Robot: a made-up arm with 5 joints. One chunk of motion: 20 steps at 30 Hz.
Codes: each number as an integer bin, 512 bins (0 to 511) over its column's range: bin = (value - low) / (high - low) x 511, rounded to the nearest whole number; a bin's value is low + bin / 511 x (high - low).
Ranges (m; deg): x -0.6..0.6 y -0.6..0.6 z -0.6..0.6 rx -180..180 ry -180..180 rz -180..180
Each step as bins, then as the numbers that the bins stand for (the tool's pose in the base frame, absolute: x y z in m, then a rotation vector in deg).
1 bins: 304 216 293 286 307 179
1 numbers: 0.1139 -0.0928 0.0881 21.49 36.28 -53.89
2 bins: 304 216 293 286 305 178
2 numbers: 0.1139 -0.0928 0.0881 21.49 34.87 -54.60
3 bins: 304 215 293 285 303 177
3 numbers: 0.1139 -0.0951 0.0881 20.78 33.46 -55.30
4 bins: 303 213 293 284 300 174
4 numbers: 0.1115 -0.0998 0.0881 20.08 31.35 -57.42
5 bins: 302 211 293 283 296 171
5 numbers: 0.1092 -0.1045 0.0881 19.37 28.53 -59.53
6 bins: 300 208 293 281 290 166
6 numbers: 0.1045 -0.1115 0.0881 17.96 24.31 -63.05
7 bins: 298 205 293 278 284 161
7 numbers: 0.0998 -0.1186 0.0881 15.85 20.08 -66.58
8 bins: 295 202 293 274 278 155
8 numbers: 0.0928 -0.1256 0.0881 13.03 15.85 -70.80
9 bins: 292 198 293 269 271 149
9 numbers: 0.0857 -0.1350 0.0881 9.51 10.92 -75.03
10 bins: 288 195 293 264 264 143
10 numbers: 0.0763 -0.1421 0.0881 5.99 5.99 -79.26
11 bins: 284 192 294 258 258 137
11 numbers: 0.0669 -0.1491 0.0904 1.76 1.76 -83.48
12 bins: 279 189 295 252 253 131
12 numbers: 0.0552 -0.1562 0.0928 -2.47 -1.76 -87.71
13 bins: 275 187 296 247 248 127
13 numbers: 0.0458 -0.1609 0.0951 -5.99 -5.28 -90.53
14 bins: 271 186 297 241 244 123
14 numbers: 0.0364 -0.1632 0.0975 -10.22 -8.10 -93.35
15 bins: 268 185 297 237 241 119
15 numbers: 0.0294 -0.1656 0.0975 -13.03 -10.22 -96.16
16 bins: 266 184 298 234 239 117
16 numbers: 0.0247 -0.1679 0.0998 -15.15 -11.62 -97.57
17 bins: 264 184 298 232 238 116
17 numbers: 0.0200 -0.1679 0.0998 -16.56 -12.33 -98.28
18 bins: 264 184 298 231 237 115
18 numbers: 0.0200 -0.1679 0.0998 -17.26 -13.03 -98.98
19 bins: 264 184 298 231 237 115
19 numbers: 0.0200 -0.1679 0.0998 -17.26 -13.03 -98.98
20 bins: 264 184 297 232 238 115
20 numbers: 0.0200 -0.1679 0.0975 -16.56 -12.33 -98.98
